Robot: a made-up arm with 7 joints.
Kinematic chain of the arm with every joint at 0, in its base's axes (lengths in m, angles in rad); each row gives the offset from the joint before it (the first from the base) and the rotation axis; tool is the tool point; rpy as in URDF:
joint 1: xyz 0 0 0.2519 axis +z
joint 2: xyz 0 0 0 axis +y
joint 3: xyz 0 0 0.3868 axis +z
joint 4: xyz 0.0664 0 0 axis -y
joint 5: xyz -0.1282 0 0.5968 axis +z
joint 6: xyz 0 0 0 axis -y
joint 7: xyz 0.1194 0 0 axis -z
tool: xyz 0 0 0 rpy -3.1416 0 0
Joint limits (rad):
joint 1: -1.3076..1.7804
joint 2: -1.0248..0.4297
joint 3: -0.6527..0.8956
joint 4: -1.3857..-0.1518
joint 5: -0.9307..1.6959
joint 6: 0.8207..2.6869
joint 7: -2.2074..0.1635
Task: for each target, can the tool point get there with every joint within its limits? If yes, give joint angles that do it. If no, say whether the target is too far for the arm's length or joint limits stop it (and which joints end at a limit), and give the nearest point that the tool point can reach.
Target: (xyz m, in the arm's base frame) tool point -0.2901 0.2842 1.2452
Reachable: yes | joints 0.8564 -0.4079 0.7790 -0.9699 0.6443 1.6306 -0.6593
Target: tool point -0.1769 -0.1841 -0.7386
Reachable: no: joint limits stop it (at a limit: joint 1, joint 2, joint 4, joint 6) | nearest point -0.0476 -0.8899 0.4784 | short by 1.413 m
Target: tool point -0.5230 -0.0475 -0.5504
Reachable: no: joint limits stop it (at a limit: joint 1, joint 2, joint 3, joint 4, joint 6) | nearest point -0.6929 0.5139 0.5701 | short by 1.265 m
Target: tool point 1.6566 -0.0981 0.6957
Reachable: no: too far | nearest point 0.9471 -0.0561 0.6365 | short by 0.713 m
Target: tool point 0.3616 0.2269 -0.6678
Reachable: no: joint limits stop it (at a limit: joint 2, joint 4, joint 6) | nearest point 0.7595 0.4766 0.4556 | short by 1.218 m
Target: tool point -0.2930 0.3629 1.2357
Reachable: yes | joints -0.9011 -0.6211 0.4182 -0.4060 1.0940 2.4627 -1.2161
